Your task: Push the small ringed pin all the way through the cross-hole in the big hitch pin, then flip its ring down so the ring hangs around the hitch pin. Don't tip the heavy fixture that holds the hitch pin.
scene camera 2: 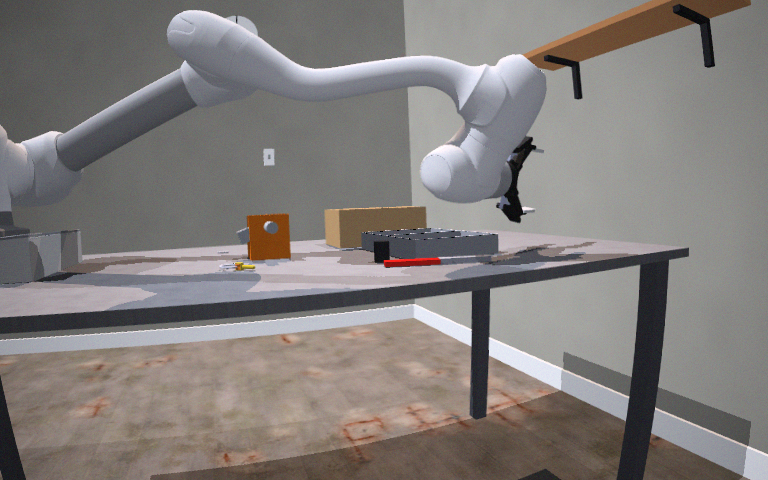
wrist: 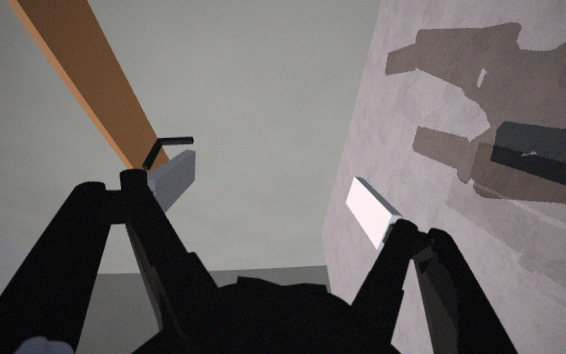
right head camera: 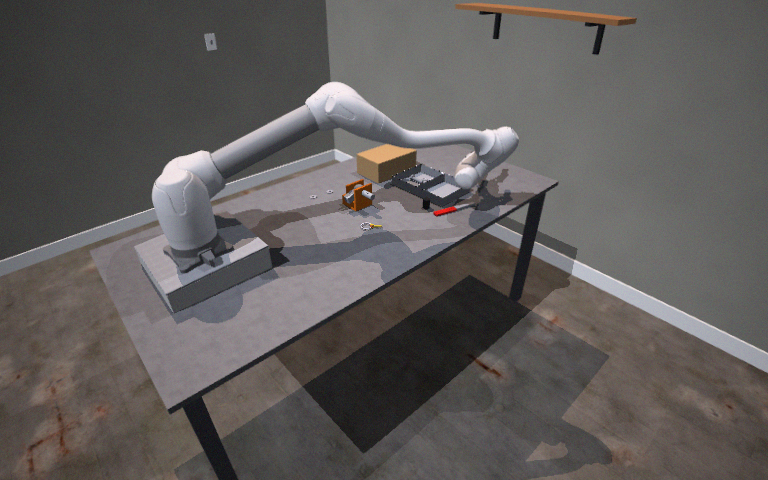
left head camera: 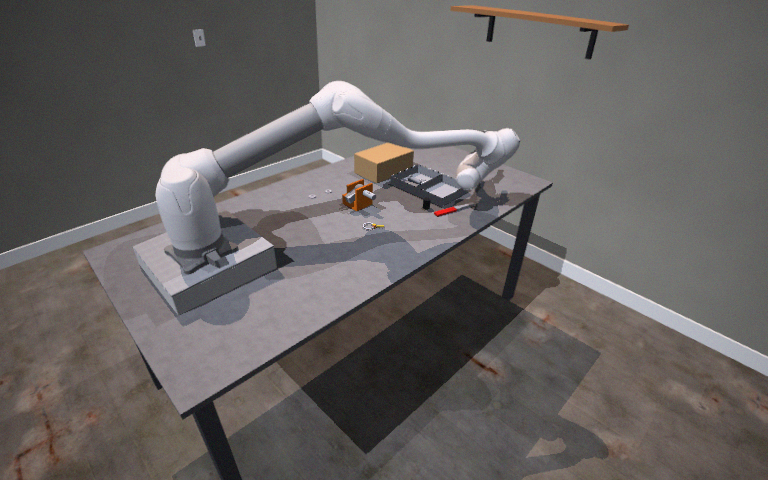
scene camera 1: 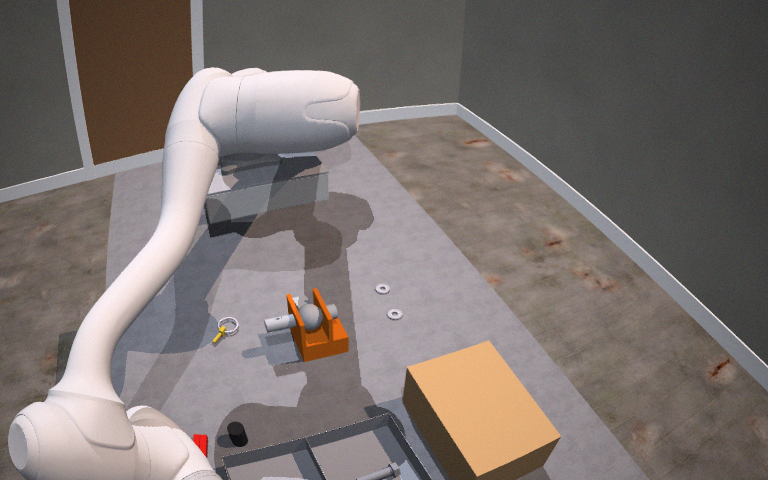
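Pixels of known places: gripper, fingertip midpoint: [scene camera 2: 534, 180] [wrist: 275, 178]; arm's base at its link origin: [right head camera: 198, 250] [left head camera: 201, 250] [scene camera 1: 246, 158].
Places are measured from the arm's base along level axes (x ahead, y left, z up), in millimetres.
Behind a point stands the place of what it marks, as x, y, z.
The small ringed pin [left head camera: 378, 226] @(609, -211, -75) [right head camera: 374, 226] @(604, -207, -75) [scene camera 1: 219, 334] @(610, -207, -72) [scene camera 2: 244, 266] @(608, -211, -74), yellow with a silver ring, lies on the table, apart from the fixture. The orange fixture [left head camera: 363, 198] @(674, -59, -35) [right head camera: 362, 198] @(673, -59, -34) [scene camera 1: 327, 348] @(728, -12, -58) [scene camera 2: 268, 246] @(678, -59, -53) stands upright and holds the big grey hitch pin [left head camera: 369, 194] @(673, -95, -2) [right head camera: 368, 194] @(672, -99, 0) [scene camera 1: 278, 323] @(689, -92, -2) [scene camera 2: 270, 226] @(676, -115, -7) horizontally. A small dark cross-hole shows near the hitch pin's end in scene camera 1. My gripper [scene camera 2: 535, 180] @(1297, -213, 79) [wrist: 275, 178] @(1297, -213, 79) is wide open and empty, high over the table's far end, fingers pointing sideways towards the wall, well away from both.
A divided grey tray [left head camera: 443, 200] @(935, -279, -54) [scene camera 1: 309, 458] @(947, -133, -81) [scene camera 2: 447, 246] @(998, -279, -58) holds metal parts. Beside it are a cardboard box [left head camera: 384, 161] @(935, 71, 14) [scene camera 1: 481, 407] @(1018, 136, 18) [scene camera 2: 373, 226] @(977, 66, -30), a black cylinder [scene camera 1: 237, 434] @(887, -238, -42) [scene camera 2: 381, 251] @(868, -251, -61) and a red-handled tool [left head camera: 445, 211] @(890, -326, -71) [scene camera 2: 411, 262] @(891, -332, -75). Two washers [scene camera 1: 382, 288] @(589, 167, -79) [scene camera 1: 394, 314] @(674, 155, -78) lie beyond the fixture. A wall shelf [left head camera: 538, 18] [wrist: 85, 65] hangs above.
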